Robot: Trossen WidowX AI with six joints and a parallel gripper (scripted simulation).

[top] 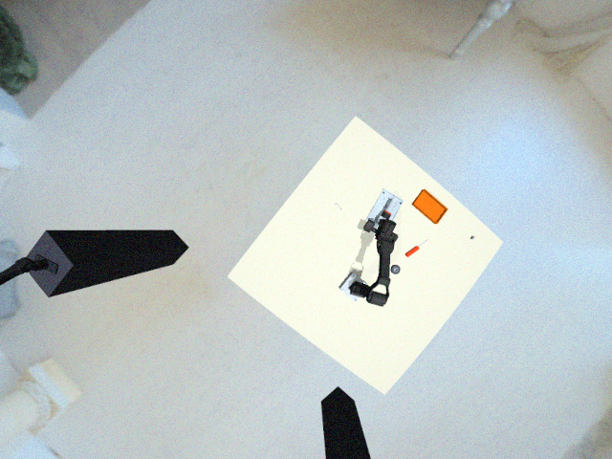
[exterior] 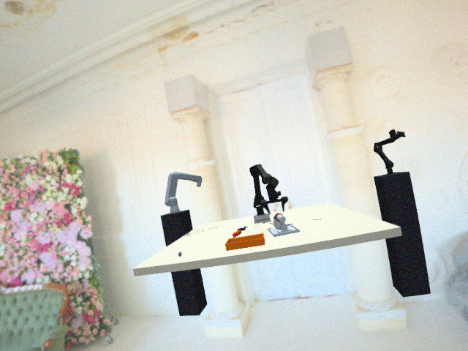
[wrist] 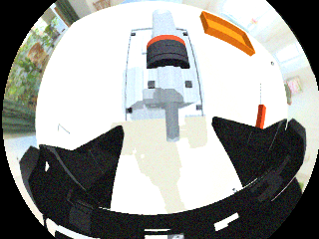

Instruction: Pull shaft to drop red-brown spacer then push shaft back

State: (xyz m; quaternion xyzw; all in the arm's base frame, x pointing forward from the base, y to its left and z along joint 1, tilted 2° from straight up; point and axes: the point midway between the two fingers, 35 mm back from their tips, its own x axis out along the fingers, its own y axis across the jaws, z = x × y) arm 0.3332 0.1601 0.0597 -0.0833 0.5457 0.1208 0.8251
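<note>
The grey shaft is 70 mm ahead of my gripper tip, 10 mm to the left of it and 10 mm below it. From my gripper tip the other things lie so: red-brown spacer (100 mm ahead, 20 mm to the left, 10 mm below); fixture (130 mm ahead, 30 mm to the left, 40 mm below); red-handled screwdriver (110 mm ahead, 290 mm to the right, 90 mm below).
</note>
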